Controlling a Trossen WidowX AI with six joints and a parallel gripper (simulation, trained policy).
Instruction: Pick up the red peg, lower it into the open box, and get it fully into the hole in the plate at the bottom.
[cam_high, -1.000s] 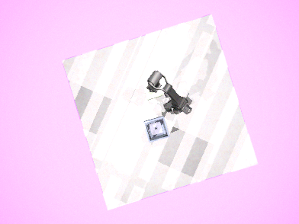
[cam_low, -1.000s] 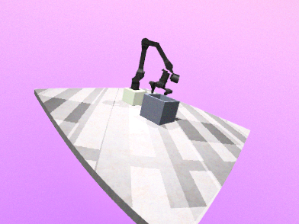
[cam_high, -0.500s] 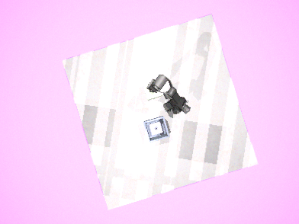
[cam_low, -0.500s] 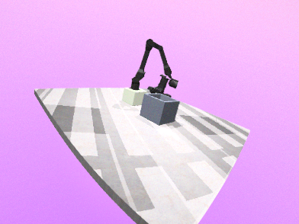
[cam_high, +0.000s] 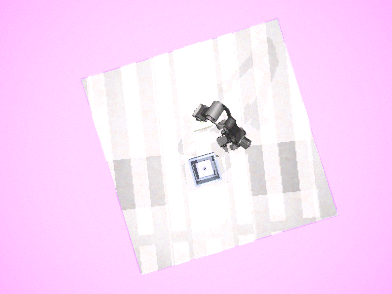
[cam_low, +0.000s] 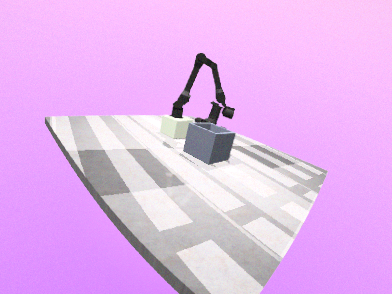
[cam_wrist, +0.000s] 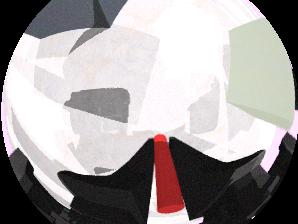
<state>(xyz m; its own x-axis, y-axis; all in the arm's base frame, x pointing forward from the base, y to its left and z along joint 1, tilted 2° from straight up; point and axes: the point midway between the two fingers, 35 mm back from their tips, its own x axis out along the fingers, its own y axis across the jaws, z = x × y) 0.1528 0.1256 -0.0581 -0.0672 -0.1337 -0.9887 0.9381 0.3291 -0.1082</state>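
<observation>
My gripper tip is 170 mm short of the pale plate, 170 mm to the left of it and 30 mm below it. The rest, counted from my gripper tip: red peg (10 mm to the left, 20 mm above).
</observation>
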